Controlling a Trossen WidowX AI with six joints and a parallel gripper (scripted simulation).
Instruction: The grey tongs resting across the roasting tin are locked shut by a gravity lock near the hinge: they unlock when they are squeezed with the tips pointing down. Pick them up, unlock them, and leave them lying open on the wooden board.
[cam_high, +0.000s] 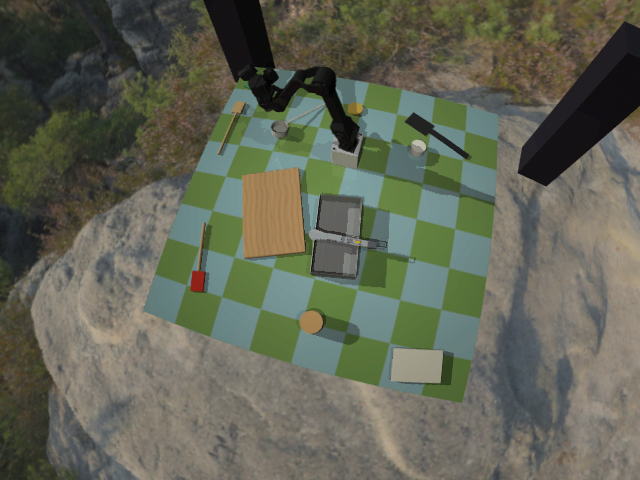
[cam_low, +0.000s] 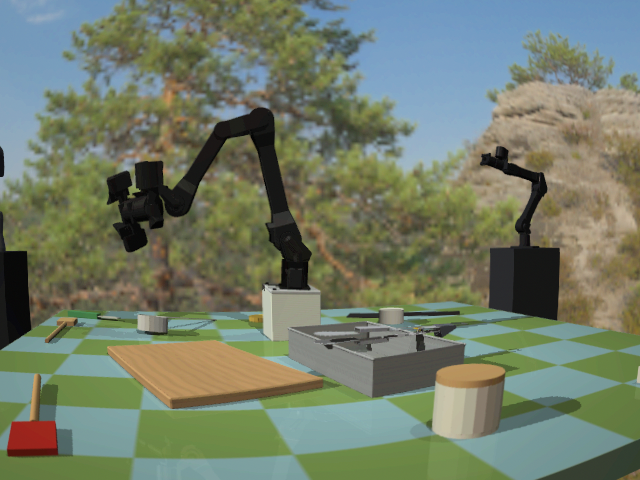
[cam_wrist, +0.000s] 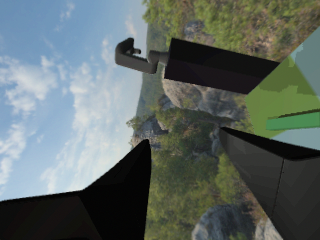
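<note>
Now: gripper tip 45 cm short of the yellow lock piece, 63 cm to the right of it and 21 cm above it. From my gripper tip the other things lie so: wooden board (44 cm ahead, 27 cm to the left, 27 cm below); then grey roasting tin (44 cm ahead, 55 cm to the left, 25 cm below); then red spatula (75 cm ahead, 9 cm to the left, 27 cm below).
</note>
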